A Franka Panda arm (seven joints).
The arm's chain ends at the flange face. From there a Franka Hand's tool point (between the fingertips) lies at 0.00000 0.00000 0.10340 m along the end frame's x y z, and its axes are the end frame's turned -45 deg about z.
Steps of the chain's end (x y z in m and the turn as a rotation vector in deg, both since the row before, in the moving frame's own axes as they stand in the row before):
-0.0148 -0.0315 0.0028 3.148 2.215 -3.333
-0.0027 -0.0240 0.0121 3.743 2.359 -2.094
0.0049 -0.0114 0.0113 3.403 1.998 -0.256
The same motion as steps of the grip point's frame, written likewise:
0.0186 -0.0341 0.0026 0.660 3.792 -3.333
0.0228 -0.0208 0.0118 0.979 4.315 -2.094
0.0184 -0.0064 0.0111 0.993 3.819 -0.256

